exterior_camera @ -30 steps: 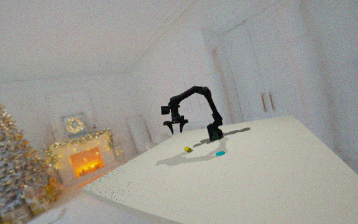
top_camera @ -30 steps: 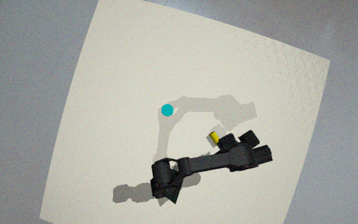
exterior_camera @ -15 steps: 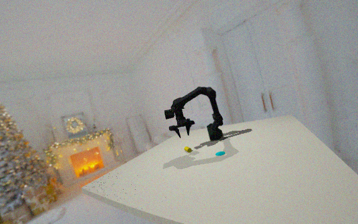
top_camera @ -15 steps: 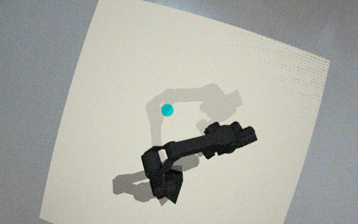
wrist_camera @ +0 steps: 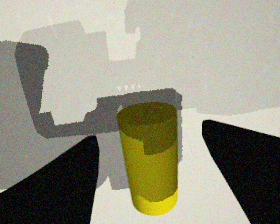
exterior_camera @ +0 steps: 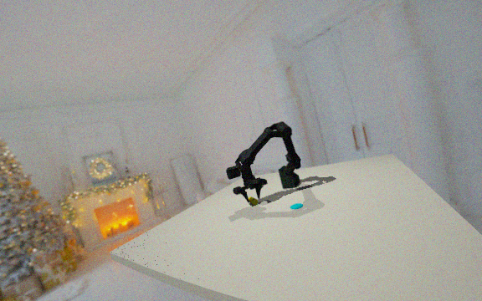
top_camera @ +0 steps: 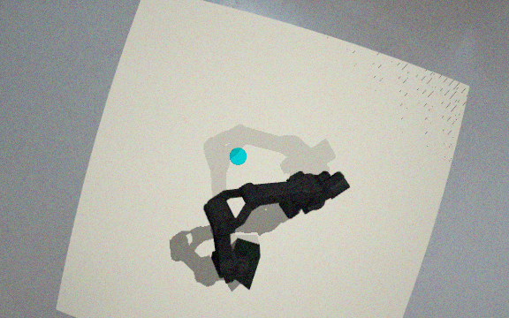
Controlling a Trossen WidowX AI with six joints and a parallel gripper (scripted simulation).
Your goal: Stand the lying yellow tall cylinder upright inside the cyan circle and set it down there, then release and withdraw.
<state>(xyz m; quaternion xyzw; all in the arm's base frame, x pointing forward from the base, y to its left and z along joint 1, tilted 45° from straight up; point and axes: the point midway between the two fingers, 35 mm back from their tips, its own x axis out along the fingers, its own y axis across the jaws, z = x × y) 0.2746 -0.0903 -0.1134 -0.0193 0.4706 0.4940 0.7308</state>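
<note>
My gripper tip is 70 mm short of the cyan circle, 250 mm to the right of it and 20 mm above it. The rest, counted from my gripper tip: yellow tall cylinder 10 mm behind, 10 mm to the right.
</note>
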